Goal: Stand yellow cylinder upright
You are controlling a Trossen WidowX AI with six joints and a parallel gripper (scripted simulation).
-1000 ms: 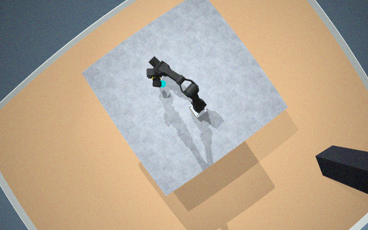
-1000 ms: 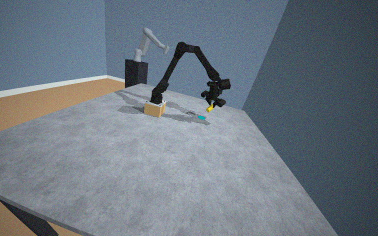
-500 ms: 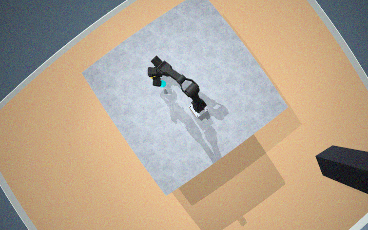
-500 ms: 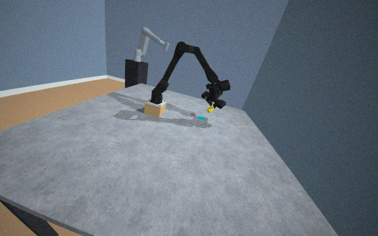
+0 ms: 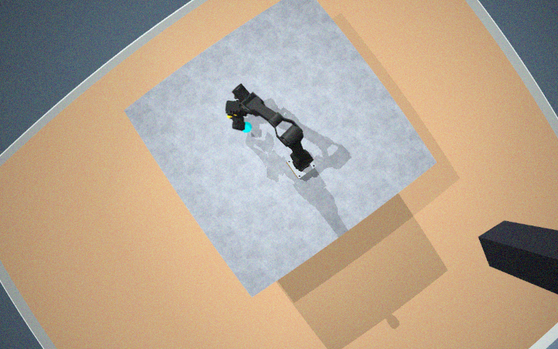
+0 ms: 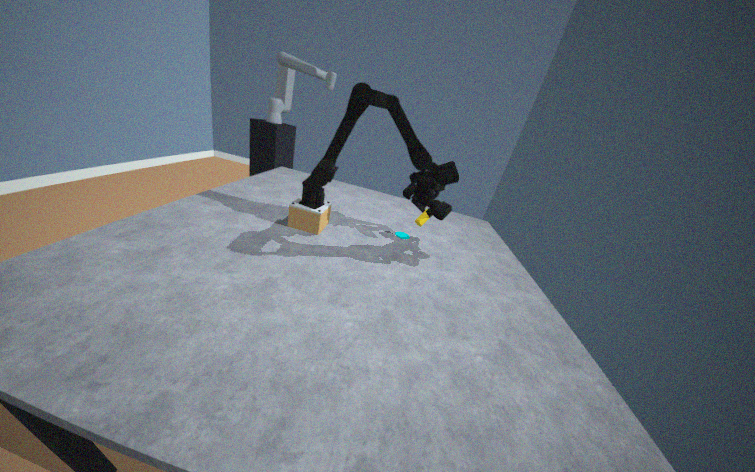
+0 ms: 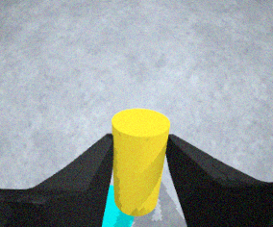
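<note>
The cyan circle is 10 cm below my gripper tip, 6 cm behind it and 4 cm to the right of it. Round my gripper tip: yellow tall cylinder: 1 cm to the right, 1 cm below, 1 cm behind.
</note>
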